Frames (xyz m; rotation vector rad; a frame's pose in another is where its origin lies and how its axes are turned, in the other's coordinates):
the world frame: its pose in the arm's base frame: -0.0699 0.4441 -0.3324 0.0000 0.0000 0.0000
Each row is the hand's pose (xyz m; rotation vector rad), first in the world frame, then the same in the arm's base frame.
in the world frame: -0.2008 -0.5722 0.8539 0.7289 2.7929 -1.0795
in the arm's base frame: -0.2707 -0.1281 0.5215 0.7289 2.7929 -1.0795
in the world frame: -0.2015 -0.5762 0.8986 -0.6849 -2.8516 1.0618
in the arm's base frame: -0.2714 -0.1321 0.5662 -0.6849 -2.8516 1.0618
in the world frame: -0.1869 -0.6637 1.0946 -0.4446 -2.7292 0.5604
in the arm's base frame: -0.2568 -0.2196 0.7622 -0.4446 -2.7292 0.5604
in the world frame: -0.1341 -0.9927 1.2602 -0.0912 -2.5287 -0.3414
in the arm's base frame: -0.2040 -0.5486 0.9278 -0.0912 -2.5287 -0.3414
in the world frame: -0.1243 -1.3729 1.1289 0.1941 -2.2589 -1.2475
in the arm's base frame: -0.1942 -0.9288 0.7965 0.1941 -2.2589 -1.2475
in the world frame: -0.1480 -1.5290 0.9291 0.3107 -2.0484 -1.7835
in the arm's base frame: -0.2179 -1.0849 0.5967 0.3107 -2.0484 -1.7835
